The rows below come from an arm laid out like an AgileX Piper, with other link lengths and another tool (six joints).
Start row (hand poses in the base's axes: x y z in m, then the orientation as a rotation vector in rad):
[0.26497 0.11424 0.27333 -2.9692 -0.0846 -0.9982]
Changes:
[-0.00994 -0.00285 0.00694 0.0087 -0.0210 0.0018]
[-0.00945 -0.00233 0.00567 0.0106 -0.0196 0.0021]
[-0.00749 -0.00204 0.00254 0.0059 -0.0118 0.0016]
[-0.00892 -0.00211 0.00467 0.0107 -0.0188 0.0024]
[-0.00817 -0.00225 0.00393 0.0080 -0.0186 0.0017]
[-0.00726 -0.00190 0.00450 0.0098 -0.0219 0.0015]
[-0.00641 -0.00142 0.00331 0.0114 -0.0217 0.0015]
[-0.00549 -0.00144 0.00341 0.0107 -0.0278 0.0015]
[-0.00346 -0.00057 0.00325 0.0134 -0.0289 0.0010]
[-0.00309 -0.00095 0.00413 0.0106 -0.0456 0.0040]
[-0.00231 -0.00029 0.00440 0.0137 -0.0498 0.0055]
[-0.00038 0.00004 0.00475 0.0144 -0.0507 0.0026]
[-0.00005 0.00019 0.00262 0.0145 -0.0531 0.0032]
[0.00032 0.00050 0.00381 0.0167 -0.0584 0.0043]
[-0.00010 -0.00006 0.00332 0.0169 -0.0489 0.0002]
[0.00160 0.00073 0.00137 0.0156 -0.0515 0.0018]
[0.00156 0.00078 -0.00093 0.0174 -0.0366 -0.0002]
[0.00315 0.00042 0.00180 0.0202 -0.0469 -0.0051]
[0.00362 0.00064 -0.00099 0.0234 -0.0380 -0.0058]
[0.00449 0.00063 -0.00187 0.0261 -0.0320 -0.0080]
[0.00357 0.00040 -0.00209 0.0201 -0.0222 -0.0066]
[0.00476 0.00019 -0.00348 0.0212 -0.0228 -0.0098]
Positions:
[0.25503 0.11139 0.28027 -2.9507 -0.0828 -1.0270]
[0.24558 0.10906 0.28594 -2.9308 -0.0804 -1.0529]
[0.23809 0.10702 0.28848 -2.9190 -0.0797 -1.0684]
[0.22917 0.10491 0.29315 -2.8990 -0.0777 -1.0926]
[0.22100 0.10266 0.29708 -2.8815 -0.0762 -1.1171]
[0.21374 0.10076 0.30158 -2.8605 -0.0735 -1.1456]
[0.20733 0.09934 0.30489 -2.8380 -0.0699 -1.1730]
[0.20184 0.09790 0.30830 -2.8123 -0.0670 -1.2090]
[0.19838 0.09733 0.31155 -2.7833 -0.0618 -1.2453]
[0.19529 0.09638 0.31568 -2.7446 -0.0637 -1.3043]
[0.19298 0.09609 0.32008 -2.6988 -0.0659 -1.3665]
[0.19260 0.09613 0.32483 -2.6516 -0.0637 -1.4291]
[0.19255 0.09632 0.32745 -2.6009 -0.0625 -1.4932]
[0.19287 0.09682 0.33126 -2.5426 -0.0615 -1.5614]
[0.19277 0.09676 0.33458 -2.4917 -0.0541 -1.6171]
[0.19437 0.09749 0.33595 -2.4378 -0.0501 -1.6744]
[0.19593 0.09827 0.33502 -2.3948 -0.0401 -1.7123]
[0.19908 0.09869 0.33682 -2.3424 -0.0234 -1.7625]
[0.20270 0.09933 0.33583 -2.2950 -0.0018 -1.8000]
[0.20719 0.09996 0.33396 -2.2514 0.0255 -1.8295]
[0.21076 0.10036 0.33187 -2.2199 0.0473 -1.8491]
[0.21552 0.10055 0.32839 -2.1880 0.0734 -1.8700]

